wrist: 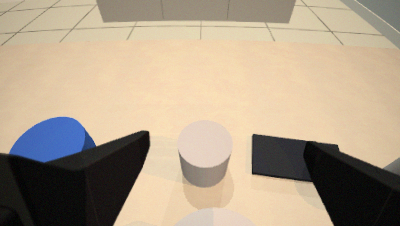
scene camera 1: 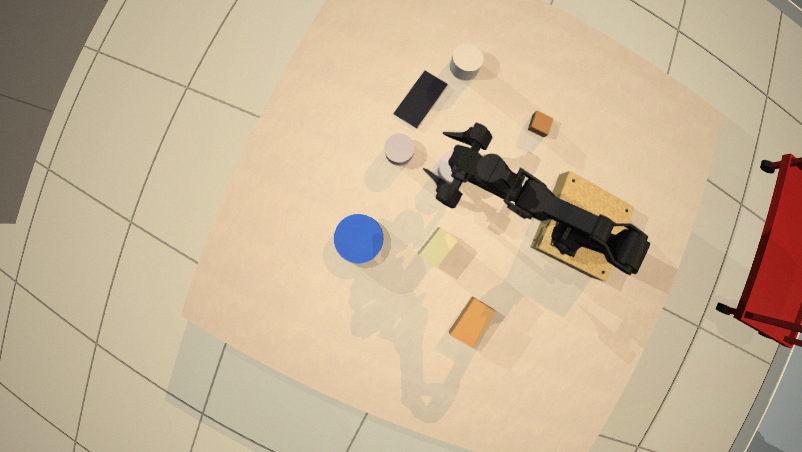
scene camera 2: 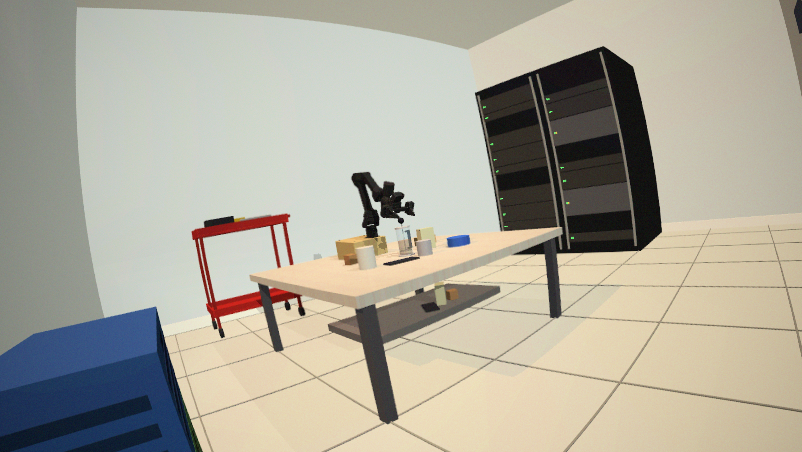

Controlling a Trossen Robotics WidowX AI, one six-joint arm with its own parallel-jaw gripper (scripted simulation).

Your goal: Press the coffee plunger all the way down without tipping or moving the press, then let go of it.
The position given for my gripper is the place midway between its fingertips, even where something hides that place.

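Note:
My gripper [scene camera 1: 433,150] is open and holds nothing, and the wrist view has my gripper [wrist: 226,143] as well. There's a grey cylinder [scene camera 1: 399,148], and you'd also find the grey cylinder [wrist: 204,146] in the wrist view. Same with a blue disc [scene camera 1: 358,238]: the wrist view shows the blue disc [wrist: 57,137] too. I can see a black slab [scene camera 1: 415,106] and an orange box [scene camera 1: 476,316], and in the wrist view the orange box is out of frame.

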